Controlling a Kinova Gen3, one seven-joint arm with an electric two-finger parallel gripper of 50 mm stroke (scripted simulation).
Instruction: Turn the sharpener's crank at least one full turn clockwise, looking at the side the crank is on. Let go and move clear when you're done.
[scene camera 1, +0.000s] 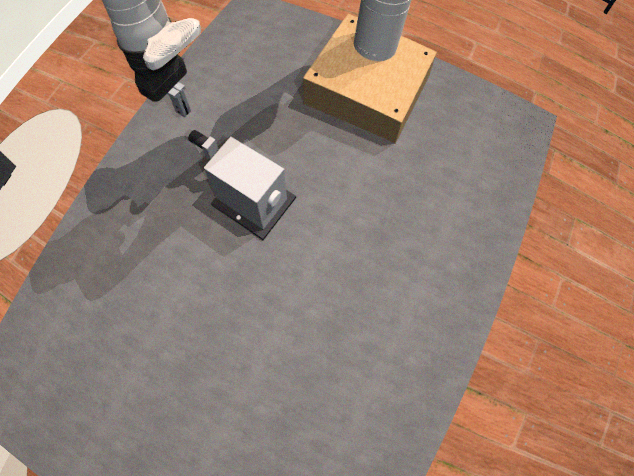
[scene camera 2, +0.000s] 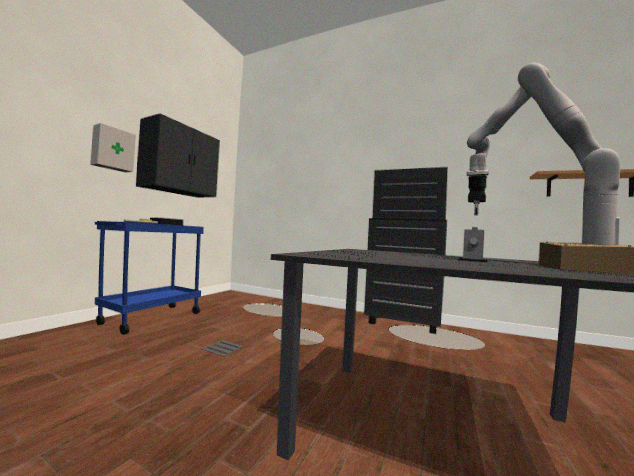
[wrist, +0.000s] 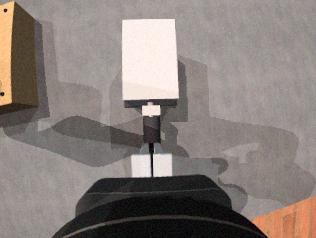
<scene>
In view: my gripper (scene camera 1: 183, 111) and a sharpener (scene camera 1: 250, 189).
My gripper shows as well in the wrist view (wrist: 151, 154). The sharpener shows as well in the wrist view (wrist: 149, 61).
</scene>
